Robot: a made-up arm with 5 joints.
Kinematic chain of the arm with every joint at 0, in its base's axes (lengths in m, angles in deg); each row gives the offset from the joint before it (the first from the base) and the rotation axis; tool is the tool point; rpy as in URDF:
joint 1: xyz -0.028 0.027 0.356 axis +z
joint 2: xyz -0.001 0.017 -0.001 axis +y
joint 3: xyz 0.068 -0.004 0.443 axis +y
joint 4: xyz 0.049 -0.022 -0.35 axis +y
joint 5: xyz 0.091 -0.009 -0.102 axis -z
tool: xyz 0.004 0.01 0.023 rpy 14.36 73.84 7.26
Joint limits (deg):
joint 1: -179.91..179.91
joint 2: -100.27..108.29
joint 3: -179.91..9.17
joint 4: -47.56..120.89
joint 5: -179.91..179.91
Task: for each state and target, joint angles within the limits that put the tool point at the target. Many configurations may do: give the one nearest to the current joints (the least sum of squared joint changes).
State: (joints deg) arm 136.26 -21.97 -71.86 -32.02 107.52
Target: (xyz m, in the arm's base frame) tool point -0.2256 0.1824 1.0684
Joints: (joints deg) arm 147.46 -16.85 -89.05 -26.47 106.91
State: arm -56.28 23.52 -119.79 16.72 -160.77
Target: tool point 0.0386 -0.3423 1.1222
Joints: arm -75.79 -2.82 -117.32 13.22 -160.67
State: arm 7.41 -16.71 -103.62 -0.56 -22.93
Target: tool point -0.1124 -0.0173 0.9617
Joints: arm 23.34 -64.10 -59.01 -4.02 -24.61
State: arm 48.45 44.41 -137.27 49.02 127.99
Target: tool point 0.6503 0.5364 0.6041
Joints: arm 38.75 47.32 -131.36 50.96 128.35
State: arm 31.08 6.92 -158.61 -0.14 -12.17
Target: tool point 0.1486 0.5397 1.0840
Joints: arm 71.78 26.02 -151.43 9.75 -11.70
